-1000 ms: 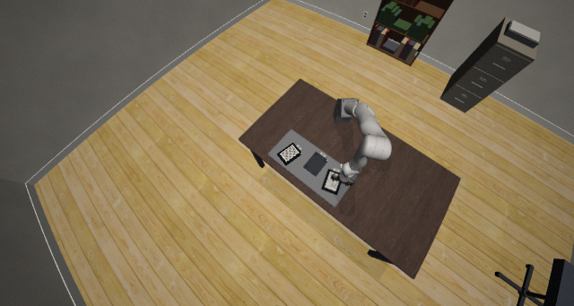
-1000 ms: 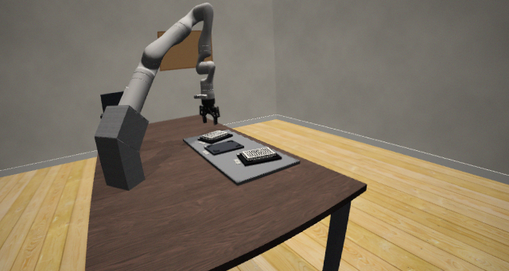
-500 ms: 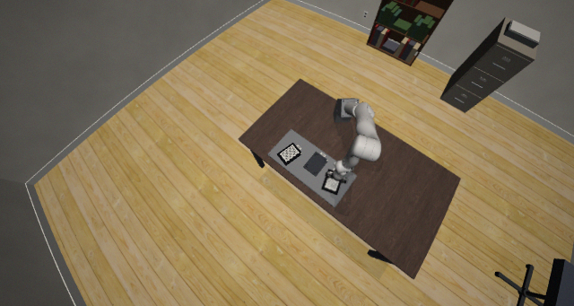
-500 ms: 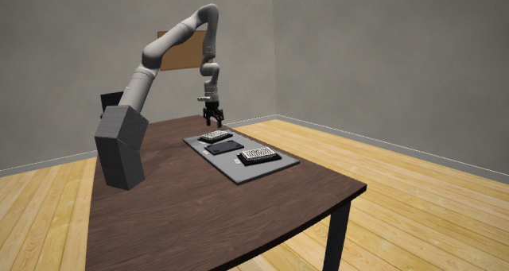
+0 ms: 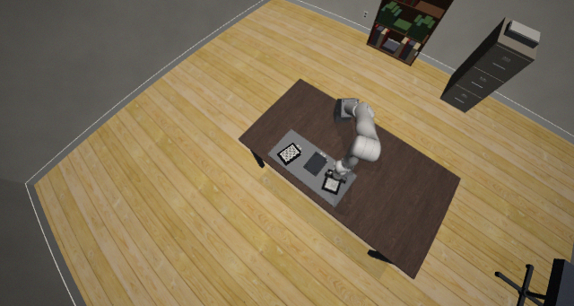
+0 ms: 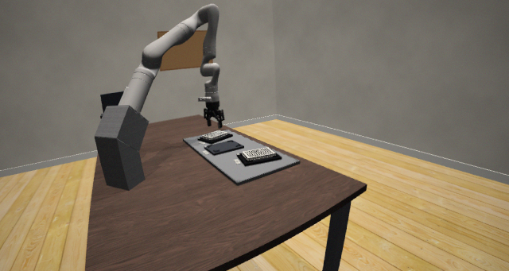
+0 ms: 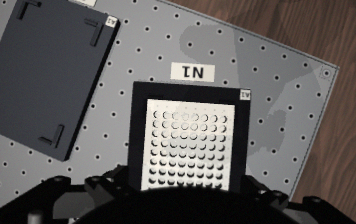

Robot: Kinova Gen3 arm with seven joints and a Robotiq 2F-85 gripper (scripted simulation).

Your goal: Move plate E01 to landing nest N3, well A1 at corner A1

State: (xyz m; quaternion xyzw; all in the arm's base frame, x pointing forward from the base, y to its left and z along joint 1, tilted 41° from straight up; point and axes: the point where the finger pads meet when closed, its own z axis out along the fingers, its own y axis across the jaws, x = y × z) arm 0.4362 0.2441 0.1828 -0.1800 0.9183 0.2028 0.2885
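My gripper is now 5 cm above the plate. The rest, counted from my hand: plate nest N1: 6 cm below; N1 label: 9 cm behind, 5 cm to the right, 7 cm below; A1 mark: 8 cm behind, 15 cm to the right, 6 cm below.
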